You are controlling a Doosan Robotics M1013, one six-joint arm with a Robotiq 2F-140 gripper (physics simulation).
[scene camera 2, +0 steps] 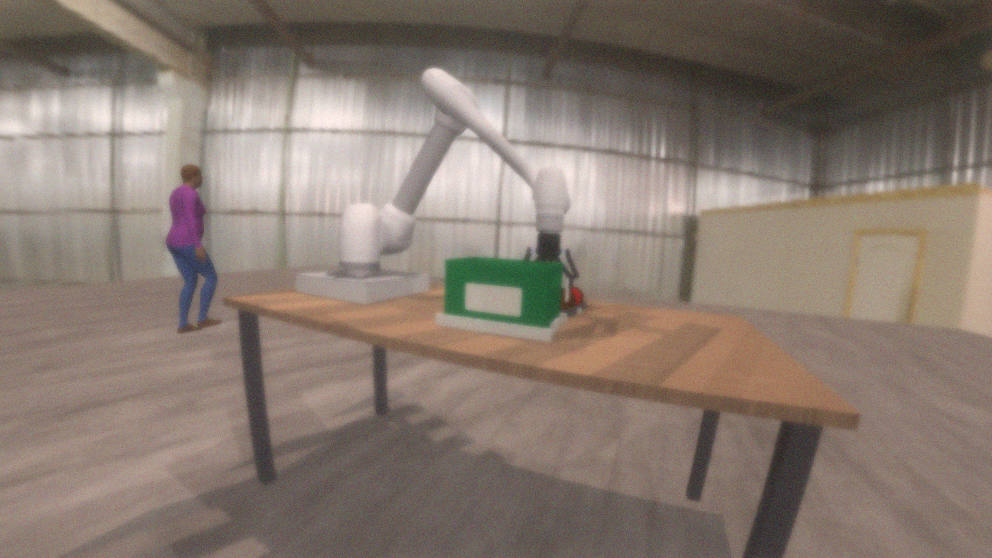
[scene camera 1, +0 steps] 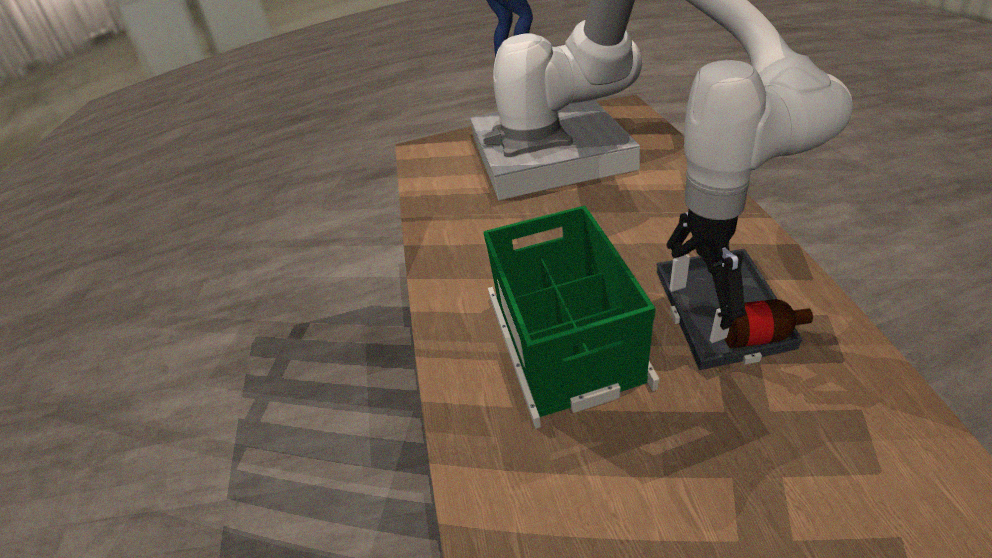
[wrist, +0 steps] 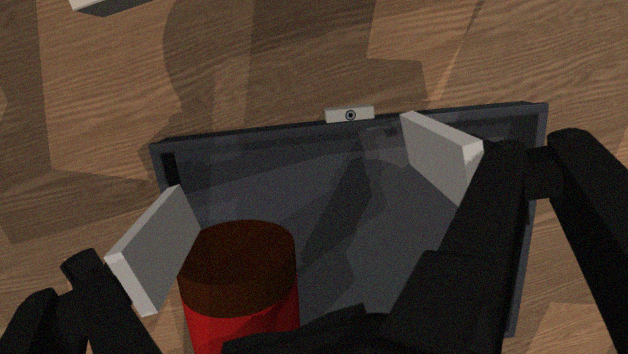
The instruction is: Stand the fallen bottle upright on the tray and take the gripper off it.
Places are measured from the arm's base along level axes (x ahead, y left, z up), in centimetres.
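Pixels of known places: gripper, fingertip midpoint: (scene camera 1: 697, 312) (wrist: 295, 173); arm's base, link origin: (scene camera 2: 359, 275) (scene camera 1: 531, 136).
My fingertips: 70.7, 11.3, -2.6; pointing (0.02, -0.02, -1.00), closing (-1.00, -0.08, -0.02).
For each thing: its top centre in the pictures, then the offset to it from my fingertips, as dx, dy, dz. Level surfaces: height alone.
- brown bottle with a red label, top centre: (scene camera 1: 775, 305) (scene camera 2: 572, 286) +6.3, +11.4, +3.5
- dark grey tray, top centre: (wrist: 361, 258) (scene camera 1: 726, 298) -2.8, +7.8, -2.0
- green divided crate, top centre: (scene camera 1: 561, 265) (scene camera 2: 506, 261) -5.5, -22.3, +13.0
- wooden table, surface height: dz -4.5
A brown bottle with a red label (scene camera 1: 760, 323) (scene camera 2: 575, 298) (wrist: 240, 282) lies on its side at the front end of the dark grey tray (scene camera 1: 721, 359) (wrist: 250, 134). In scene camera 1 its neck points right, over the tray's rim. My gripper (scene camera 1: 699, 299) (wrist: 295, 173) is open and low over the tray, with its light pads wide apart. The nearer finger is close beside the bottle's base; whether they touch I cannot tell. In the wrist view the bottle's base shows near the left pad, and its neck is hidden. In scene camera 2 the crate hides most of the tray.
A green divided crate (scene camera 1: 596, 367) (scene camera 2: 457, 288) stands beside the tray on the wooden table (scene camera 1: 554, 499) (scene camera 2: 659, 347), among white locating strips (scene camera 1: 595, 397). The arm's grey base block (scene camera 1: 568, 176) (scene camera 2: 360, 285) is at the table's far end. A person (scene camera 2: 187, 222) stands on the floor beyond.
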